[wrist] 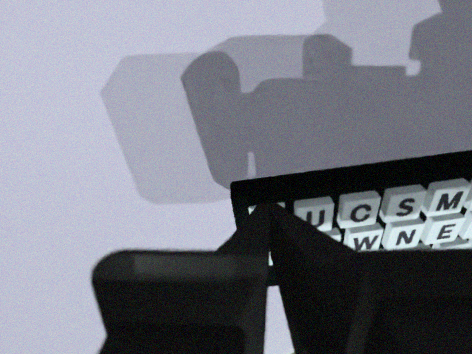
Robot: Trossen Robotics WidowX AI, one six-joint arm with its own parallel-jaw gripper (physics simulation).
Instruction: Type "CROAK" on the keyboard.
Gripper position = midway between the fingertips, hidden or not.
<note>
In view: the gripper point(267, 213) and a black keyboard point(288, 188).
</note>
